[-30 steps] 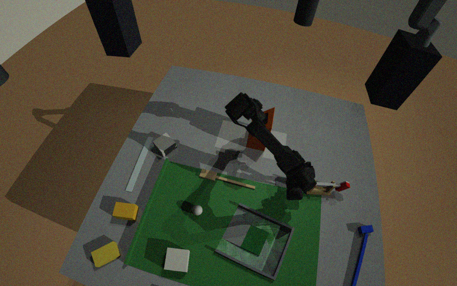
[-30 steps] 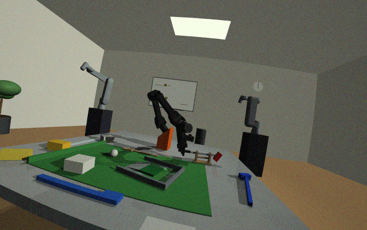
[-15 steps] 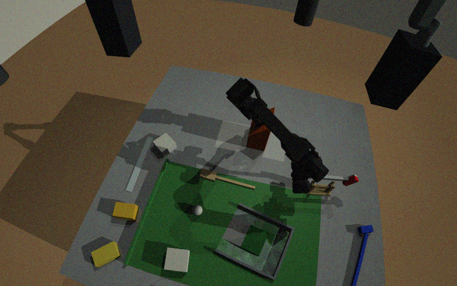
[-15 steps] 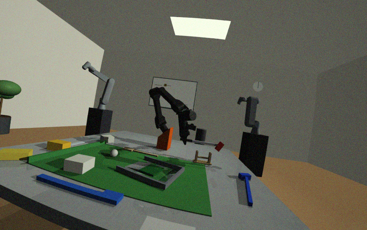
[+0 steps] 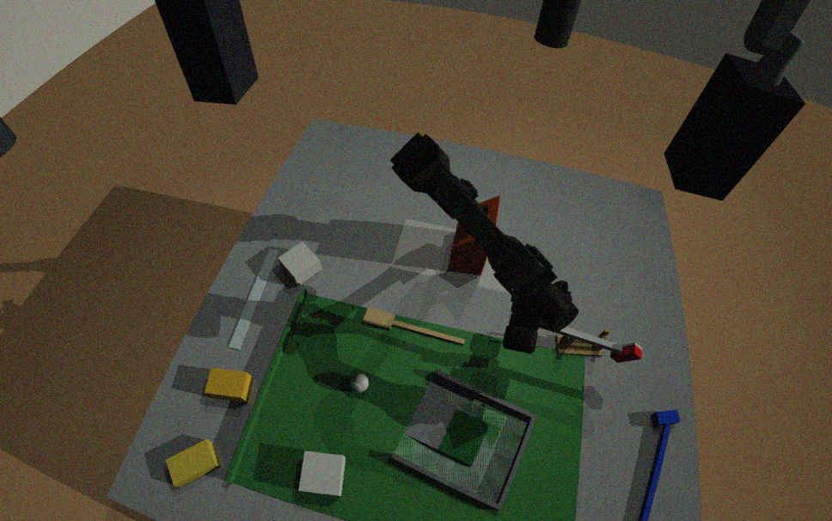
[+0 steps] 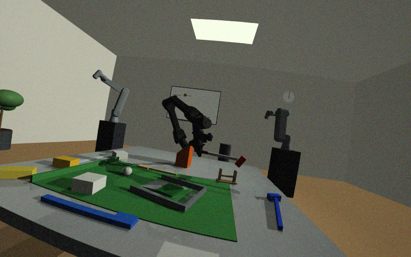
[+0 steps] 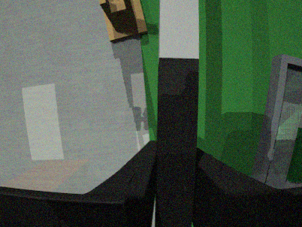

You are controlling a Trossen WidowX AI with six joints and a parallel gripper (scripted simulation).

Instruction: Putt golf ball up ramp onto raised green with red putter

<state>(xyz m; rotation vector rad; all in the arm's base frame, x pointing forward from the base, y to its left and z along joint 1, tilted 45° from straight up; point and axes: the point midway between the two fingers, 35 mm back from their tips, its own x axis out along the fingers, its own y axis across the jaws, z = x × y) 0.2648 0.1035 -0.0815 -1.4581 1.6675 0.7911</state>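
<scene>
My gripper tip is 270 mm to the left of the wooden mallet and 120 mm above it. Round my gripper tip: small wooden rack: 40 mm behind, 180 mm to the left, 90 mm below; then green mat: 220 mm ahead, 180 mm to the right, 130 mm below; then red putter: 10 mm ahead, 110 mm to the left, 20 mm above.
</scene>
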